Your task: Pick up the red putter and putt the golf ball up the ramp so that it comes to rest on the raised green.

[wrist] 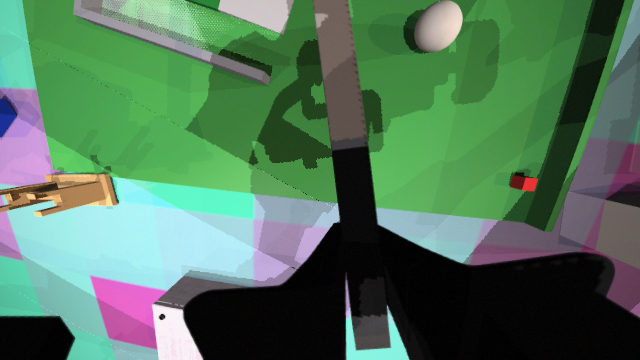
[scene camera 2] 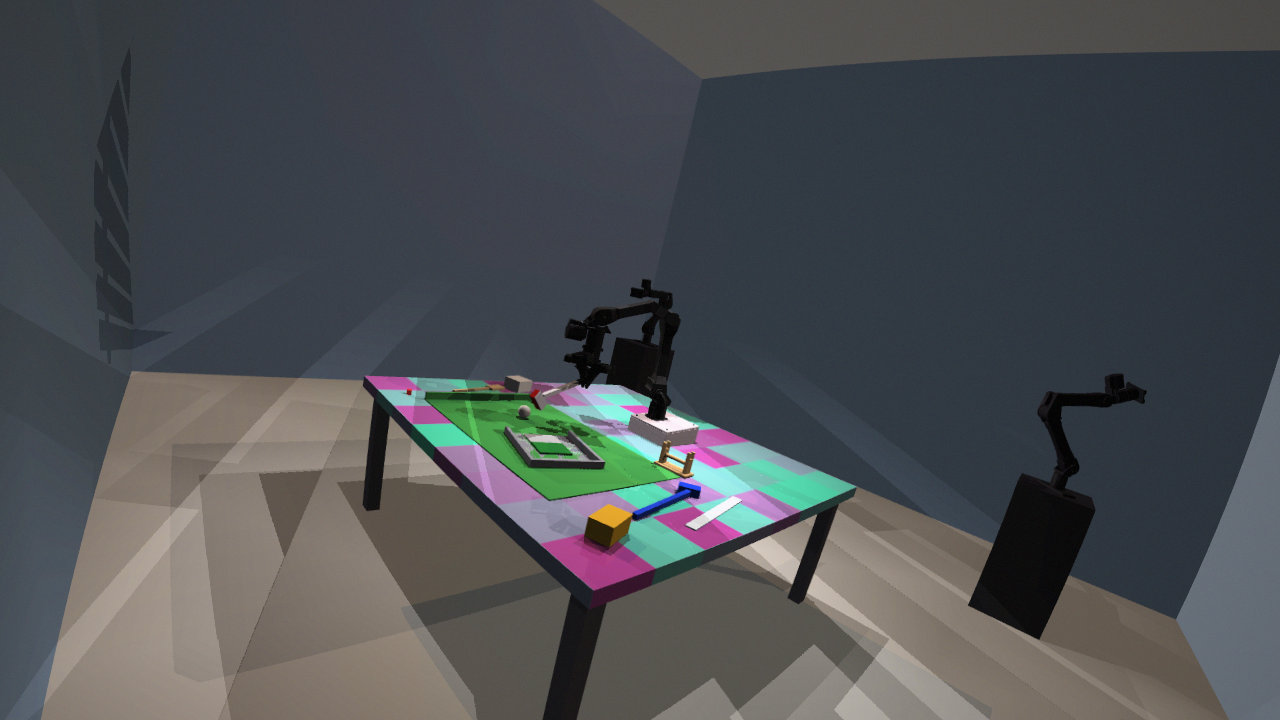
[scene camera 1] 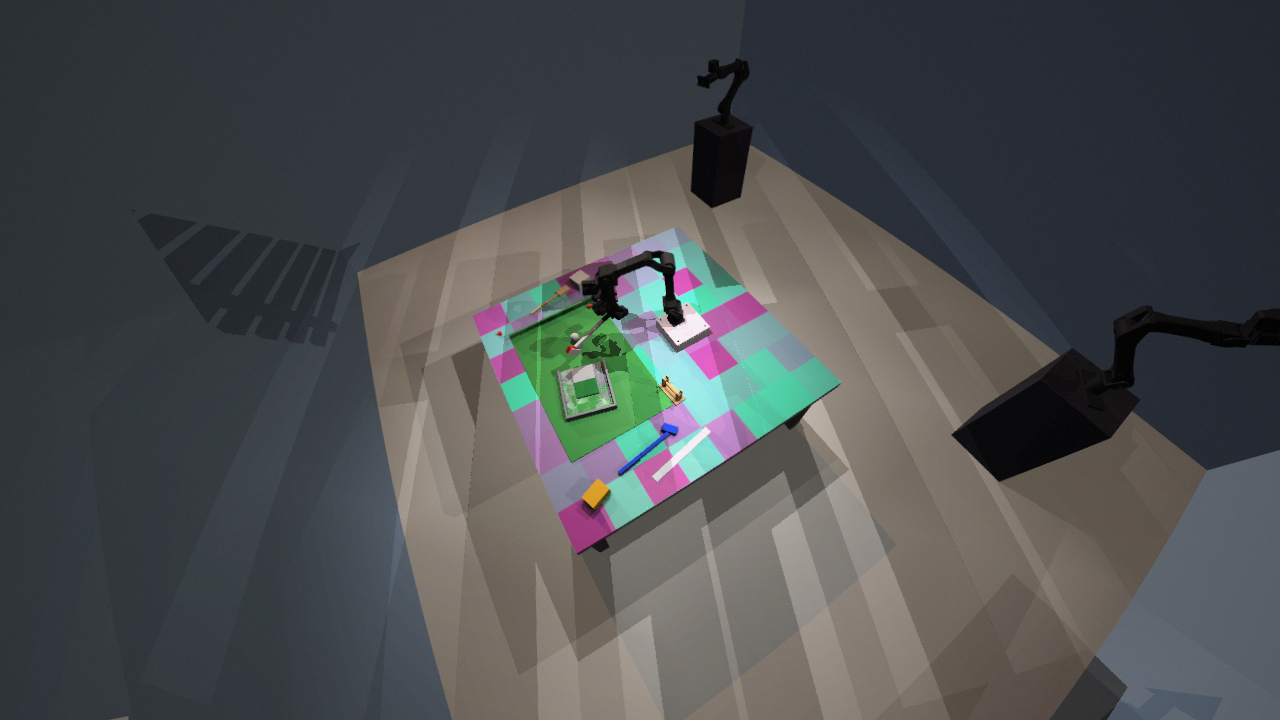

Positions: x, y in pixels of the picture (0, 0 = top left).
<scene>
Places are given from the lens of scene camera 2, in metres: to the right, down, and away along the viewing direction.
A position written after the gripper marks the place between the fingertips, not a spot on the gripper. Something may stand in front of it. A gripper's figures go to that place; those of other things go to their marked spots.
gripper [scene camera 2: 584, 388]: -0.19, 0.10, 1.74
blue mallet [scene camera 2: 684, 490]: 0.12, 0.35, 1.34
orange block [scene camera 2: 608, 525]: -0.06, 0.33, 0.99
dark green rail [scene camera 2: 428, 395]: -0.70, 0.12, 1.61
The marked spots on the blue mallet and the orange block are 0.40 m apart.
</scene>
